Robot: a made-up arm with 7 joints.
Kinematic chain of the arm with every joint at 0, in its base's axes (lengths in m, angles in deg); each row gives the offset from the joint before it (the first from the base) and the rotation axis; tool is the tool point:
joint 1: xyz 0 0 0.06 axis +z
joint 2: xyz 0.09 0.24 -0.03 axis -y
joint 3: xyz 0.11 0 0.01 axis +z
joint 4: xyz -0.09 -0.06 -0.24 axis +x
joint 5: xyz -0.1 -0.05 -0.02 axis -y
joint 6: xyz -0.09 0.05 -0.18 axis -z
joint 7: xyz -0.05 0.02 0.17 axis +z
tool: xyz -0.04 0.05 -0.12
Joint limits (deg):
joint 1: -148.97..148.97
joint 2: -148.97..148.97
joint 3: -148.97..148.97
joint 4: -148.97..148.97
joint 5: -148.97..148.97
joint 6: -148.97..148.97
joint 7: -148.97..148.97
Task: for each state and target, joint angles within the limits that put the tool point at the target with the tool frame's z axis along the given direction. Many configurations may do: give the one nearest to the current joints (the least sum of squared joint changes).
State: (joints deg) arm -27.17 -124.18 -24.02 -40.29 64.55 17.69 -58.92
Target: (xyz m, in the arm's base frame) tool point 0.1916 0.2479 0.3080 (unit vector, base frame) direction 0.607 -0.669 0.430
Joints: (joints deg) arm -76.15 -136.90 -21.17 -20.23 75.87 17.09 -54.11
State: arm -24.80 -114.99 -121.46 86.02 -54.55 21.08 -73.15
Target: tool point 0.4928 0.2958 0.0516 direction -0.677 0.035 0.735
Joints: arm -61.78 -111.61 -85.65 135.02 -32.43 12.38 -64.68
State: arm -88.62 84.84 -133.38 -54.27 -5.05 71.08 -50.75
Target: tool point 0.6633 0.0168 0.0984 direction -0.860 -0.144 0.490
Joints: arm -54.35 92.94 -114.19 -65.45 -30.35 109.32 -56.32
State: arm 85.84 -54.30 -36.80 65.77 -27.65 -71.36 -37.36
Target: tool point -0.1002 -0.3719 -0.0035 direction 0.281 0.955 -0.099
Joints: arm 119.28 -28.88 -24.70 56.21 -63.38 -76.85 -40.19
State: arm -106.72 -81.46 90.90 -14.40 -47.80 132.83 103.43
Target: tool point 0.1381 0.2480 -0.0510 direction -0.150 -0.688 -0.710
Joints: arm -120.69 -109.25 130.09 29.40 6.88 127.37 116.35
